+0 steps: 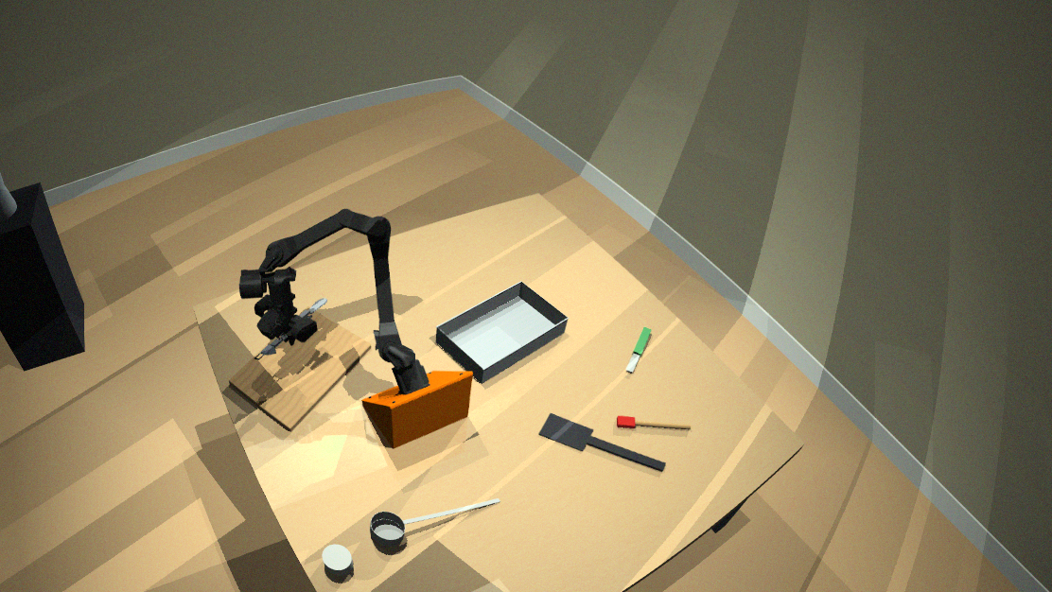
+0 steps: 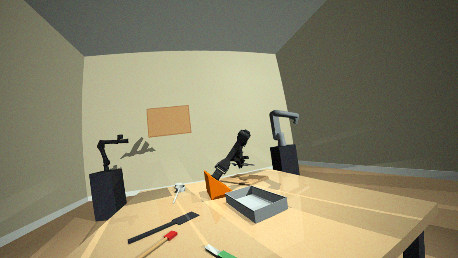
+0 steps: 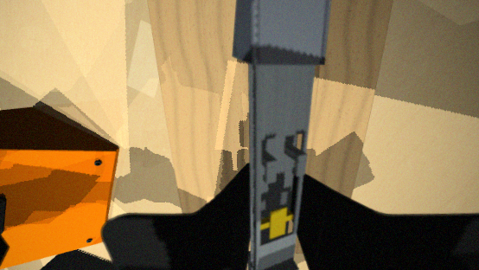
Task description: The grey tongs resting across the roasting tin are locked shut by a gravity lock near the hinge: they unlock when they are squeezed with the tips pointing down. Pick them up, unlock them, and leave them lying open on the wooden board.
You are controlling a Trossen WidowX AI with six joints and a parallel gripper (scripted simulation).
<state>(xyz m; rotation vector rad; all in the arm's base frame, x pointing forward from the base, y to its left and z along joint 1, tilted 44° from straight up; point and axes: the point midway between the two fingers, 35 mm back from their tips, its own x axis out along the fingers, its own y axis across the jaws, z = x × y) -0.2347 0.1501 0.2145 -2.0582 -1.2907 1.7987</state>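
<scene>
My gripper tip is now 90 mm above the wooden board, 20 mm short of it and 10 mm to the right of it. From my gripper tip the other things lie so: yellow lock piece: 40 mm above, 10 mm to the left; white puck: 560 mm to the right, 110 mm behind, 80 mm below; grey roasting tin: 570 mm ahead, 110 mm to the right, 70 mm below.
</scene>
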